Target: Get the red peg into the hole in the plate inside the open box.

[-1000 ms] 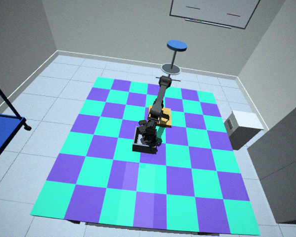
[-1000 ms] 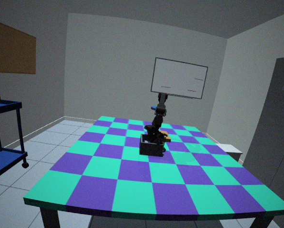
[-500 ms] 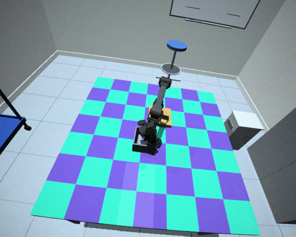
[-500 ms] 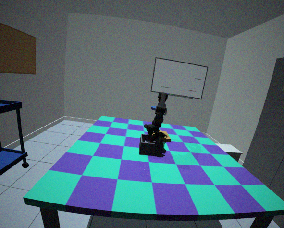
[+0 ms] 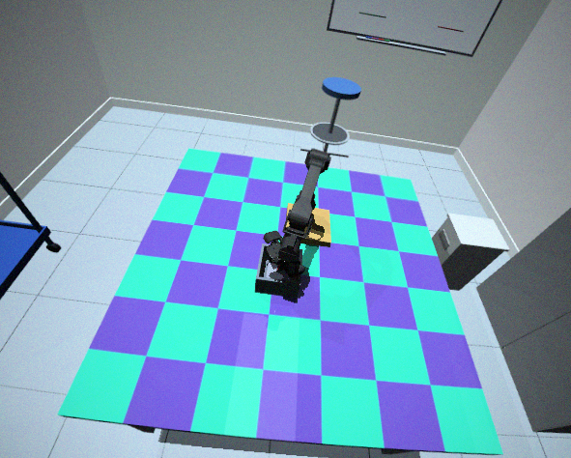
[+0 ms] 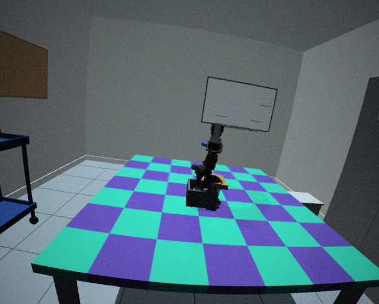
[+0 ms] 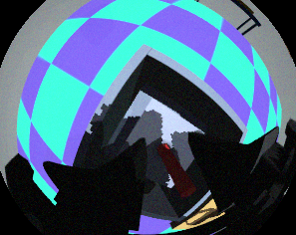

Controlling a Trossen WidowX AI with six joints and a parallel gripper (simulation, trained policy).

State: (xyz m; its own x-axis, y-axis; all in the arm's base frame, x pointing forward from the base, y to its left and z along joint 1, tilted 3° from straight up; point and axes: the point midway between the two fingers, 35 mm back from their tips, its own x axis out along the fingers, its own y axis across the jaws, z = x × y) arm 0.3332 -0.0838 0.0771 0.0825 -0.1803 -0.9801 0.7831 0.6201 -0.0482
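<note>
Now: the red peg 2 cm to the left of my gripper tip, 2 cm behind it and 1 cm below it. From my gripper tip the other things lie so: open box: 6 cm below, 2 cm to the left, 1 cm behind; then grey plate: 4 cm below, 2 cm to the left, 1 cm behind.
</note>
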